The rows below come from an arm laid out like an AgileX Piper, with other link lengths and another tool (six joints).
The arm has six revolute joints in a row. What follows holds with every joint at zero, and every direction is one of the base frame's. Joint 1 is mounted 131.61 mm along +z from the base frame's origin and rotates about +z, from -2.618 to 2.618 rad. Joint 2 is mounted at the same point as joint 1 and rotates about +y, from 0 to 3.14 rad. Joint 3 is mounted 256.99 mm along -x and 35.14 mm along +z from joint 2 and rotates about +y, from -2.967 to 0 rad. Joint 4 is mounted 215.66 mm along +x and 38.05 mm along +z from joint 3 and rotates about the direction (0.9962, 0, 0.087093), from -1.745 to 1.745 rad. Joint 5 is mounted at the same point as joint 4 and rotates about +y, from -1.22 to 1.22 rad. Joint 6 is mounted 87.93 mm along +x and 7.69 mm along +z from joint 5 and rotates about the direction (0.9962, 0, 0.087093), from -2.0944 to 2.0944 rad. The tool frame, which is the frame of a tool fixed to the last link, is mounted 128.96 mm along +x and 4 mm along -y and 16.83 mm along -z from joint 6; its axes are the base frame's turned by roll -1.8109, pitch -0.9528 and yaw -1.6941 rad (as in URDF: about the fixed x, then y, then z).
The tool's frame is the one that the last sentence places.
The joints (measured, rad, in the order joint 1, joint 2, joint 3, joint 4, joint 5, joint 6), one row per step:
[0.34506 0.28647 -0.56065 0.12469 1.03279 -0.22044]
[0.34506 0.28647 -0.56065 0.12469 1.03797 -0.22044]
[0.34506 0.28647 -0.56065 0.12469 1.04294 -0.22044]
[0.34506 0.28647 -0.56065 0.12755 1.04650 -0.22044]
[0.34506 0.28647 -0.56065 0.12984 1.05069 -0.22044]
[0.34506 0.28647 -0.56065 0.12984 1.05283 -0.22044]
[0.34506 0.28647 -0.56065 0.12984 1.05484 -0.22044]
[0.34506 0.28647 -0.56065 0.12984 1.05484 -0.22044]
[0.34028 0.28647 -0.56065 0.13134 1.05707 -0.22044]
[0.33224 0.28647 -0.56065 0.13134 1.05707 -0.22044]
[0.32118 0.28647 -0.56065 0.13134 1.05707 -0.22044]
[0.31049 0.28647 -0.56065 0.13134 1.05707 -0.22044]
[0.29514 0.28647 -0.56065 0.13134 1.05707 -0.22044]
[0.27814 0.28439 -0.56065 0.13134 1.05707 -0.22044]
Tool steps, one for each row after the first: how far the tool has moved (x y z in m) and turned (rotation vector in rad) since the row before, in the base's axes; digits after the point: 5 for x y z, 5 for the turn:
[-0.00078 -0.00022 -0.00078 -0.00195 0.00476 0.00060]
[-0.00075 -0.00021 -0.00075 -0.00187 0.00457 0.00058]
[-0.00074 0.00038 -0.00049 0.00117 0.00417 0.00143]
[-0.00080 0.00025 -0.00059 0.00043 0.00457 0.00131]
[-0.00033 -0.00009 -0.00032 -0.00081 0.00196 0.00026]
[-0.00031 -0.00009 -0.00030 -0.00076 0.00184 0.00024]
[0.00000 0.00000 0.00000 0.00000 0.00000 0.00000]
[-0.00020 -0.00028 -0.00031 0.00048 0.00252 -0.00398]
[0.00041 -0.00078 0.00000 0.00000 0.00000 -0.00804]
[0.00056 -0.00108 0.00000 0.00000 0.00000 -0.01106]
[0.00053 -0.00105 0.00000 0.00000 0.00000 -0.01069]
[0.00074 -0.00152 0.00000 0.00000 0.00000 -0.01535]
[0.00070 -0.00172 0.00023 0.00059 -0.00200 -0.01700]

